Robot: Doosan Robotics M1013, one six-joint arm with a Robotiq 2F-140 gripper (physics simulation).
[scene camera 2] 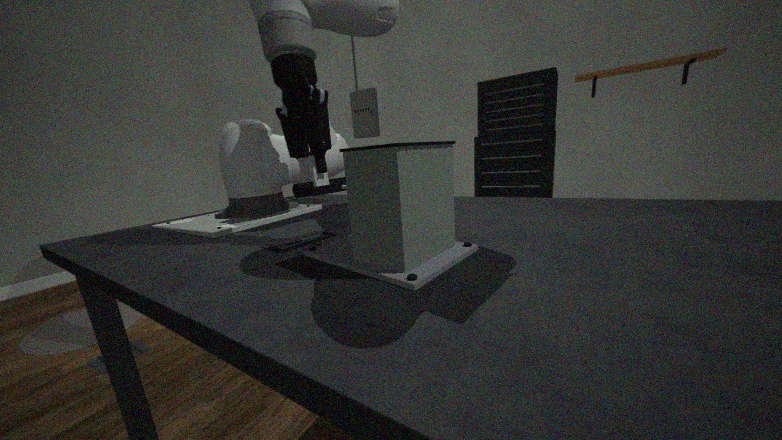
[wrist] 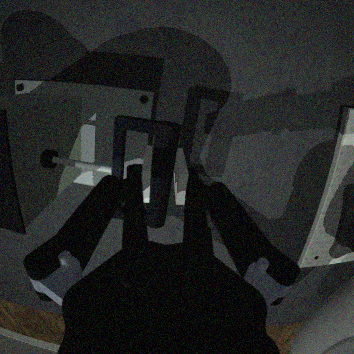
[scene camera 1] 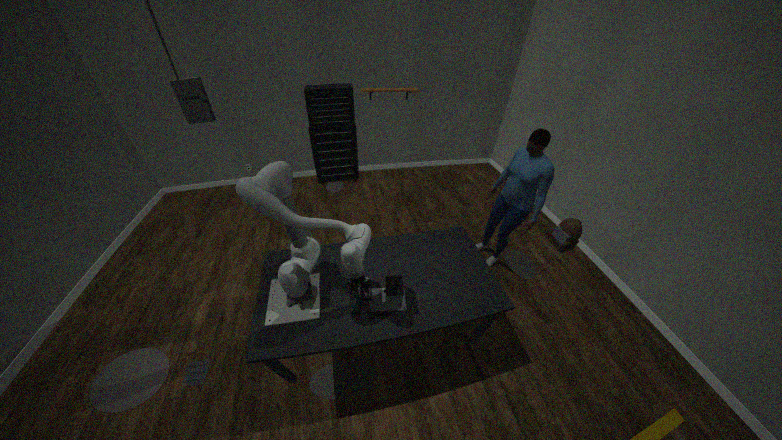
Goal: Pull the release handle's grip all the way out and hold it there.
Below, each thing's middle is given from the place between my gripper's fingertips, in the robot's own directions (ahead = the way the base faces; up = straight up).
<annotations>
I see my gripper 15 cm short of the bolted base plate [scene camera 2: 340, 252], 9 cm above it and 3 cm to the left of it.
</annotations>
